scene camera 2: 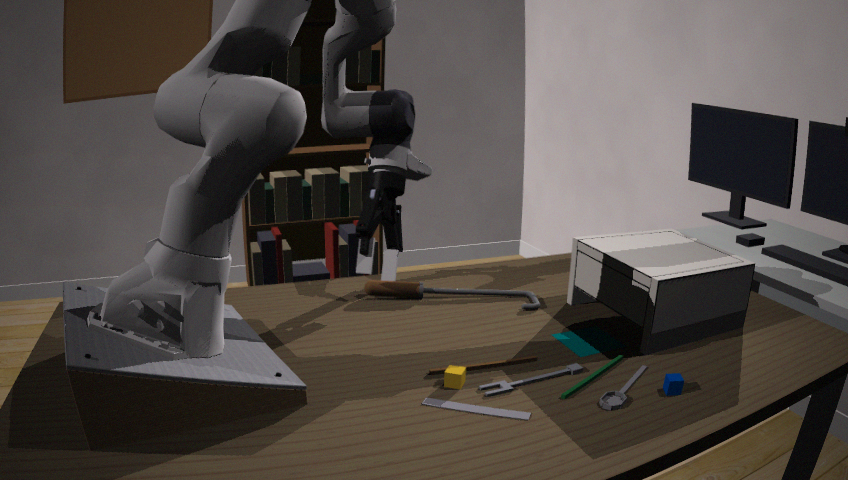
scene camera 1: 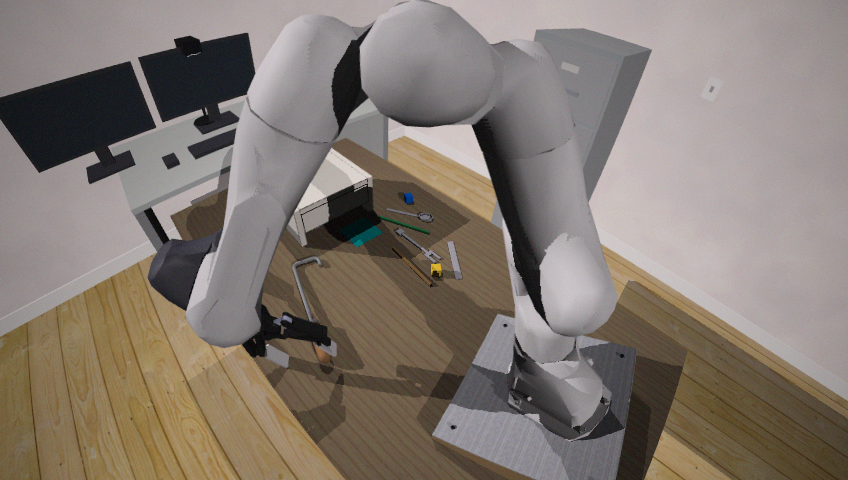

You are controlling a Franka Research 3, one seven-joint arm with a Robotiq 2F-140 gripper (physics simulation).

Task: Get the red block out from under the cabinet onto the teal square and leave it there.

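Observation:
The white cabinet (scene camera 1: 333,189) (scene camera 2: 702,297) stands on the table with its dark open side toward the teal square. The red block does not show in either view; the space under the cabinet is dark. The teal square (scene camera 1: 360,231) (scene camera 2: 576,343) lies flat before the opening, partly in shadow. A hooked metal rod with a wooden handle (scene camera 1: 303,291) (scene camera 2: 395,289) lies left of the square in scene camera 1, its hook nearer the cabinet. My gripper (scene camera 1: 306,352) (scene camera 2: 377,266) is open and empty, a little above the handle end, fingers pointing down.
A yellow block (scene camera 1: 436,270) (scene camera 2: 455,377), a brown stick (scene camera 1: 413,267) (scene camera 2: 493,365), a fork-ended tool (scene camera 1: 417,243) (scene camera 2: 532,378), a flat strip (scene camera 1: 454,259) (scene camera 2: 476,409), a green stick (scene camera 1: 405,225) (scene camera 2: 591,377), a ring-ended tool (scene camera 2: 612,400) and a blue block (scene camera 1: 408,198) (scene camera 2: 673,384) lie around.

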